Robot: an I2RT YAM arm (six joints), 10 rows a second.
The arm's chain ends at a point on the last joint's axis. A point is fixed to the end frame.
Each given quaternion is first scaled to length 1.
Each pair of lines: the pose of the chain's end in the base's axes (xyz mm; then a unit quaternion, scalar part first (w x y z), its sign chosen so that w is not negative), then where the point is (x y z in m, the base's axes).
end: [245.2, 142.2, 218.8, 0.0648, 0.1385, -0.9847, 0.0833]
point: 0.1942 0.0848 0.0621
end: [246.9, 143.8, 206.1, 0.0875, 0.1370, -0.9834, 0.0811]
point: 0.1885 0.0864 0.0520
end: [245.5, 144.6, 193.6, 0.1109, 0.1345, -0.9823, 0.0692]
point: 0.1790 0.0904 0.0416
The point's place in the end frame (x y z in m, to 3 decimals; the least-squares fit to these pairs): 0.040 -0.017 0.169
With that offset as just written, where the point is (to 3 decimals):
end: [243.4, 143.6, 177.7, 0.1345, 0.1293, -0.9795, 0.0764]
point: 0.170 0.087 0.030
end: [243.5, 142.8, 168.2, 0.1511, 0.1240, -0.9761, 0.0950]
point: 0.165 0.080 0.025
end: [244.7, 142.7, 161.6, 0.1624, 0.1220, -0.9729, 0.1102]
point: 0.164 0.076 0.022
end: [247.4, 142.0, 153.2, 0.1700, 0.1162, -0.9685, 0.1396]
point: 0.165 0.067 0.019
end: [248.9, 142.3, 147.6, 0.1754, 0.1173, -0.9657, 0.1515]
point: 0.166 0.063 0.016
